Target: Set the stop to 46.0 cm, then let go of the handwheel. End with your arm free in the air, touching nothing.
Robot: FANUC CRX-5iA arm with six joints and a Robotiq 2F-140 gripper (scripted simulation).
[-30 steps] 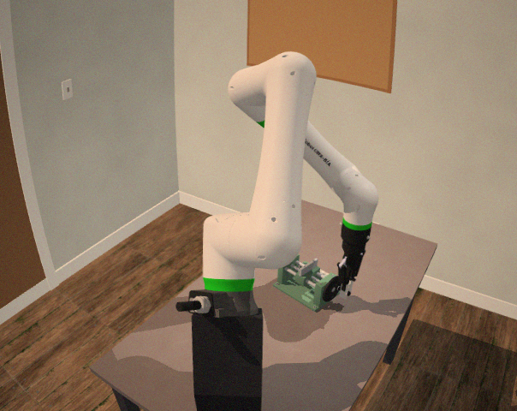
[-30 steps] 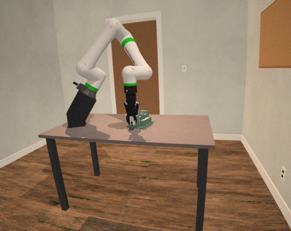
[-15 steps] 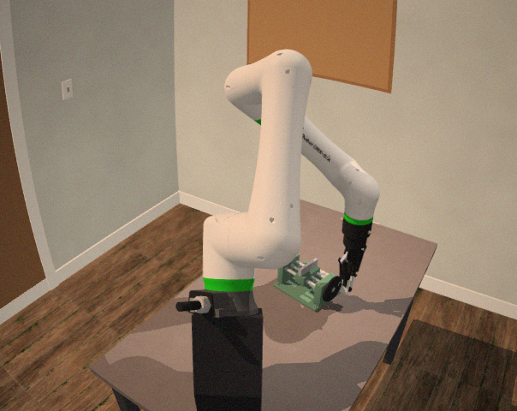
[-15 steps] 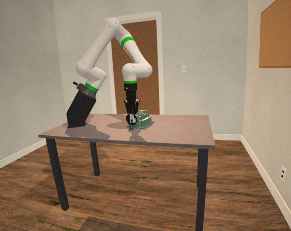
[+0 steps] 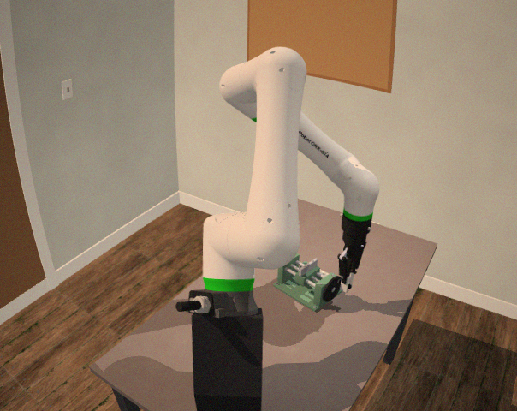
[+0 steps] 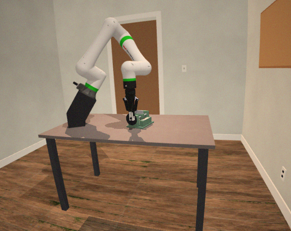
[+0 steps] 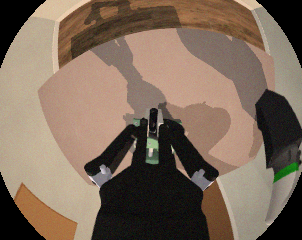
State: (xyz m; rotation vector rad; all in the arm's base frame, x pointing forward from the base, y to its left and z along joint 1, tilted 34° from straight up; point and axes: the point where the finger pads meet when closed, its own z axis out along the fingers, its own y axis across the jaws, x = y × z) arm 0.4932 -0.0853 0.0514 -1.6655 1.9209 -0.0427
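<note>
My gripper is now 20 mm to the right of the black handwheel, 20 mm above it and 10 mm past it. Round my hand: green stop fixture 150 mm to the left, 20 mm below, 10 mm behind.
</note>
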